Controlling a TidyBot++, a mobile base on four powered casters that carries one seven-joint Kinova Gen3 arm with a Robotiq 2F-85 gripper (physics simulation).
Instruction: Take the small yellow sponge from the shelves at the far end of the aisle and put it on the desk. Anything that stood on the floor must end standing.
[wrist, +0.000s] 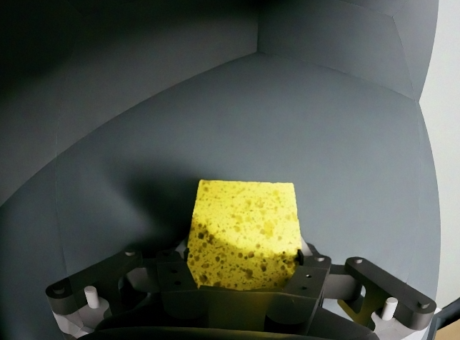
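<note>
The small yellow sponge (245, 225) is in the lower middle of the wrist view, speckled with darker pores and partly in shadow. My gripper (244, 249) is shut on the sponge, with one finger against its left side and the other against its right side. The near end of the sponge is hidden behind the gripper's body. The sponge is at the grey shelf board (350, 175); whether it touches the board cannot be told. The desk does not show in this view.
A grey back panel (150, 75) of the shelves rises at the upper left, and a grey side panel (340, 45) stands at the upper right. A pale surface (450, 150) shows beyond the board's right edge. A small tan patch is at the lower right corner.
</note>
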